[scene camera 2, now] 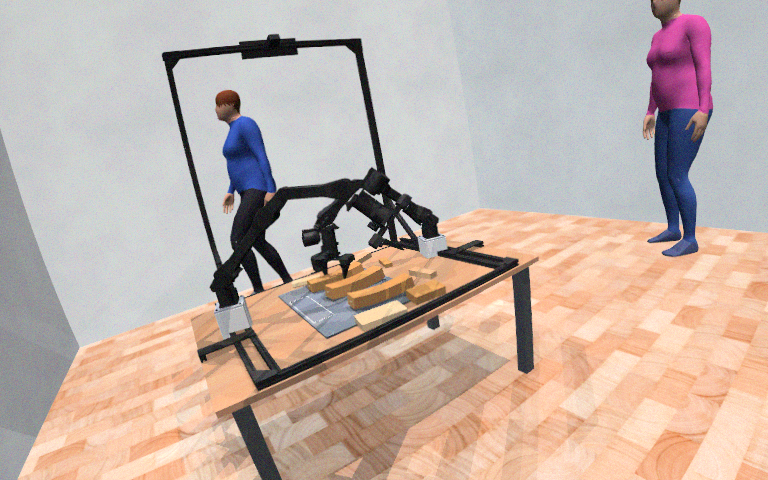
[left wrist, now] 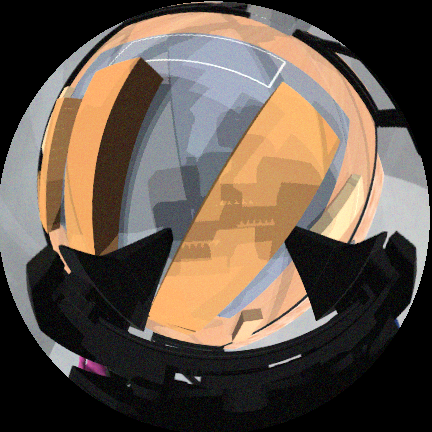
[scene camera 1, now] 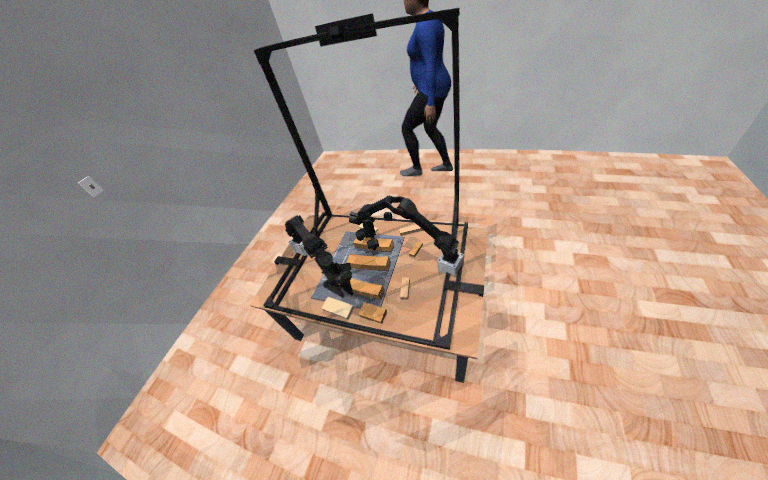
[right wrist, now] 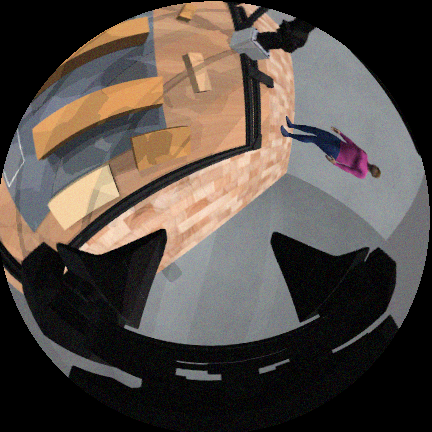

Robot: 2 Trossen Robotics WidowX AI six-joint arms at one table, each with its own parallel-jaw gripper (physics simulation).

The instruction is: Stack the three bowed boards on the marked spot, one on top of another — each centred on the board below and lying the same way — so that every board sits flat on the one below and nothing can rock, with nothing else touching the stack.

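Places are measured from the left arm's base along level axes (x ahead, y left, z up), in centimetres.
Pixels of known places: left gripper, between the fingertips: (scene camera 2: 335,278) (left wrist: 228,231); right gripper, between the fingertips: (scene camera 2: 412,237) (scene camera 1: 348,296) (right wrist: 220,236); left arm's base, origin of its link: (scene camera 2: 431,236) (scene camera 1: 450,257); right arm's base, origin of its link: (scene camera 2: 229,303) (scene camera 1: 299,238).
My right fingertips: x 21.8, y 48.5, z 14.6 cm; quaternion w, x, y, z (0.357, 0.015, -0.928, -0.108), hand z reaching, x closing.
Observation:
Ahead of a thing's pixels: the offset from my right fingertips to its top centre. "pt": to the spot under its first point. Level surfaces: height alone.
Three orange-brown bowed boards lie apart, side by side on the grey mat @(dz -22.2 cm) (scene camera 2: 334,326): the far board @(dx +23.6, dy -40.8, dz -16.9 cm) (scene camera 1: 383,244) (left wrist: 245,195), the middle board @(dx +17.2, dy -28.3, dz -17.0 cm) (scene camera 1: 368,262) (scene camera 2: 356,281) (left wrist: 82,150) and the near board @(dx +10.3, dy -13.6, dz -17.4 cm) (scene camera 1: 367,288) (scene camera 2: 379,292) (right wrist: 100,112). A white outline @(pt dx +39.5, dy -32.5, dz -22.2 cm) (left wrist: 277,75) marks the spot on the mat, beyond the boards' ends in the left wrist view. My left gripper (scene camera 1: 367,241) (scene camera 2: 334,275) (left wrist: 228,231) is open and empty above the far board, whose length runs obliquely between the fingertips. My right gripper (scene camera 2: 373,233) (right wrist: 220,236) is open and empty, raised near the near board.
A pale block @(dx +14.4, dy +1.5, dz -19.9 cm) (scene camera 1: 336,307) (scene camera 2: 380,315) (right wrist: 85,197) and a brown block @(dx -3.1, dy -5.7, dz -19.1 cm) (scene camera 1: 372,313) (scene camera 2: 427,291) (right wrist: 160,147) lie beside the near board. Small blocks @(dx -8.5, dy -25.3, dz -20.5 cm) (scene camera 1: 404,288) @(dx +0.6, dy -50.2, dz -21.1 cm) (scene camera 1: 415,247) lie at the mat's right in scene camera 1. Black rails edge the table, and a tall frame (scene camera 1: 456,113) stands behind.

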